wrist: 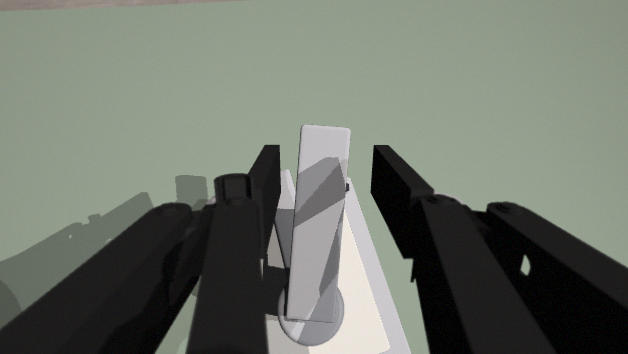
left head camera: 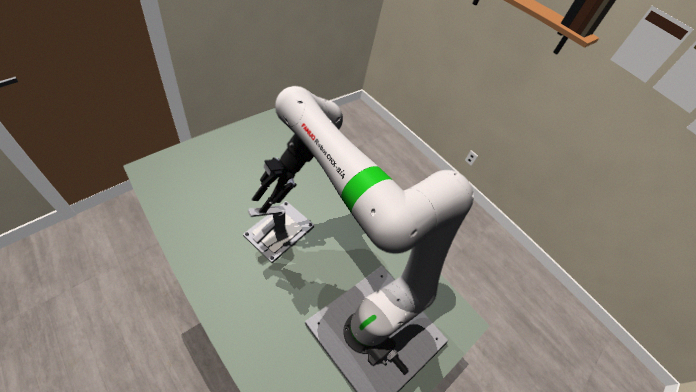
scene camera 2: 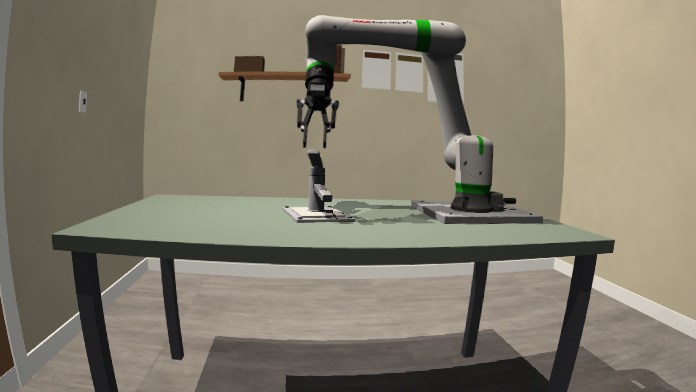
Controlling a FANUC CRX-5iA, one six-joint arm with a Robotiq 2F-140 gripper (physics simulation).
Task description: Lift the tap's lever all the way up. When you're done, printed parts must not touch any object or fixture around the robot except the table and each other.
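Places are measured from the arm's base along level axes (x ahead, y left, z up), in centimetres.
Pixels of known places: gripper, between the fingertips: (wrist: pixel 326 169) (left head camera: pixel 258 206) (scene camera 2: pixel 314 145); arm's base, origin of its link: (scene camera 2: pixel 471 209).
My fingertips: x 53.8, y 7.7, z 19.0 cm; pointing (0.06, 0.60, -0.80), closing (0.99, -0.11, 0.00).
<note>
For each thing: its top centre in the pictures, then the offset to it from my fingertips. "*": a spot on its surface instead. Level surfaces: height alone.
- tap's grey lever, centre of its top: (wrist: pixel 319 215) (scene camera 2: pixel 315 150) (left head camera: pixel 265 206) dy -2.2, dx -0.6, dz -1.5 cm
- tap body, a spot on its surface: (wrist: pixel 310 332) * dy -8.9, dx -1.8, dz -6.7 cm
- green table, height of its surface: dz -21.3 cm
The tap's grey lever (left head camera: pixel 265 212) (scene camera 2: pixel 314 158) (wrist: pixel 320 200) is tilted steeply upward from the top of the tap body (left head camera: pixel 280 227) (scene camera 2: pixel 315 192) (wrist: pixel 310 332). The tap stands upright on its base plate (left head camera: pixel 256 244) (scene camera 2: pixel 325 219) (wrist: pixel 382 300), and its spout (scene camera 2: pixel 323 193) points outward below the lever. My gripper (left head camera: pixel 261 201) (scene camera 2: pixel 315 145) (wrist: pixel 326 169) is partly open and empty. In scene camera 2 its fingertips are just above the lever's upper end. In the wrist view the fingers appear on either side of the lever, with a gap on each side.
The tap's plate lies on the green table (left head camera: pixel 200 200) (scene camera 2: pixel 200 235) (wrist: pixel 150 75). The robot's base plate (left head camera: pixel 320 330) (scene camera 2: pixel 495 219) is at the table's other end. A wall shelf (left head camera: pixel 550 20) (scene camera 2: pixel 280 76) is behind the arm in scene camera 2.
</note>
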